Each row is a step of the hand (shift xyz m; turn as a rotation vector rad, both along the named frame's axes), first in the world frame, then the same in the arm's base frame.
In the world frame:
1: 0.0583 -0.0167 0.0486 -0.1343 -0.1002 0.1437
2: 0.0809 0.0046 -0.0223 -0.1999 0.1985 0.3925
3: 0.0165 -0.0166 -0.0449 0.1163 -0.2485 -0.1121
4: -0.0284 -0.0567 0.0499 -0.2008 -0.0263 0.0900
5: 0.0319 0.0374 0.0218 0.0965 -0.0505 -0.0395
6: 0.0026 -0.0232 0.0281 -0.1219 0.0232 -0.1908
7: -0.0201 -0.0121 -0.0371 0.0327 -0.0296 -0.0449
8: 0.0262 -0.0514 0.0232 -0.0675 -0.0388 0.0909
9: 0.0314 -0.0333 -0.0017 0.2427 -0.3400 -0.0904
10: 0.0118 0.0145 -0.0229 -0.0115 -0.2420 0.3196
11: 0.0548 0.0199 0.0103 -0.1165 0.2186 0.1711
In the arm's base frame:
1: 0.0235 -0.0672 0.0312 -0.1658 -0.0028 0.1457
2: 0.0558 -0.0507 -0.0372 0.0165 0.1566 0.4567
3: -0.0013 -0.0095 -0.0497 -0.1141 -0.2054 -0.1807
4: -0.0627 -0.0278 0.0425 -0.1506 0.1068 0.1226
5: 0.0487 -0.0070 0.0217 0.0238 -0.0909 -0.0678
6: -0.0167 -0.0241 0.0218 -0.0564 0.1588 -0.1529
7: -0.0214 0.0181 -0.0338 -0.0009 -0.0294 -0.0557
8: -0.0232 -0.0573 0.0066 -0.0748 0.0003 0.0934
9: -0.0054 -0.0430 -0.0147 -0.1039 -0.3608 -0.2042
10: 0.0191 0.0067 -0.0215 -0.1996 -0.2303 0.2607
11: 0.0502 -0.0314 0.0024 0.0898 0.1705 0.2313

